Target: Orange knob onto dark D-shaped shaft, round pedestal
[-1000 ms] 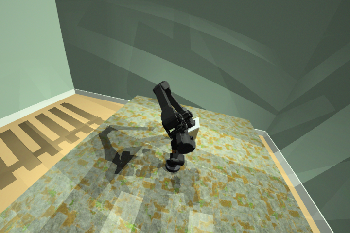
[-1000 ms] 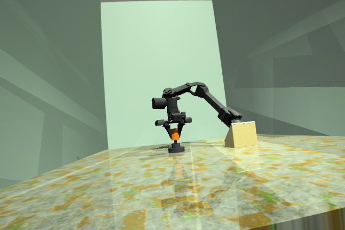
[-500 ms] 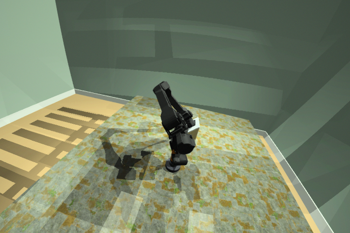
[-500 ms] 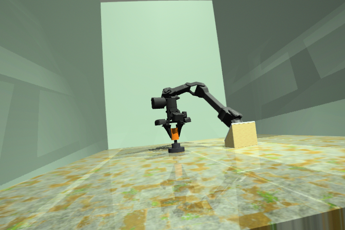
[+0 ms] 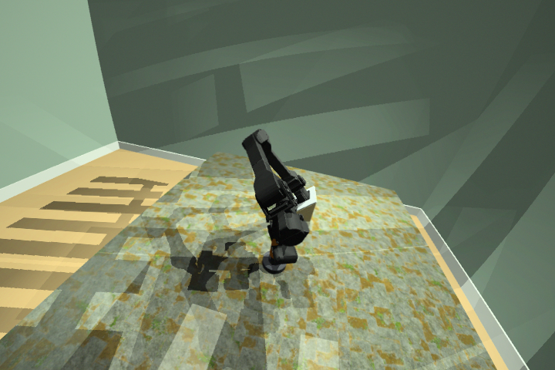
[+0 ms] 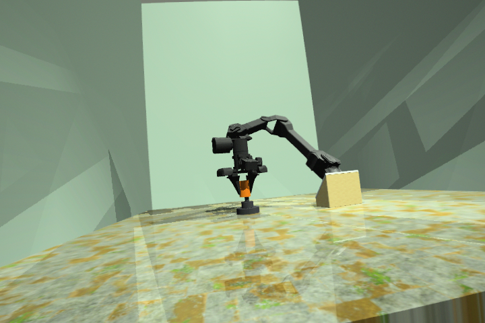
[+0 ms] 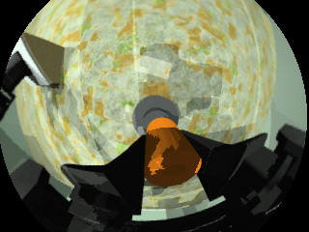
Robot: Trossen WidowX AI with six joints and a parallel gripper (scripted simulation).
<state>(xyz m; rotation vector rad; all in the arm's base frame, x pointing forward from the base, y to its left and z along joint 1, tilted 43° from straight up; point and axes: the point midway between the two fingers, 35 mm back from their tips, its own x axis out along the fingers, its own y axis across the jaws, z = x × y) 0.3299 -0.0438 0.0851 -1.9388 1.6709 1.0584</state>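
Now: the D-shaped shaft 1 cm behind my gripper tip and 4 cm below it. From my gripper tip the other things lie so: orange knob: 2 cm above.
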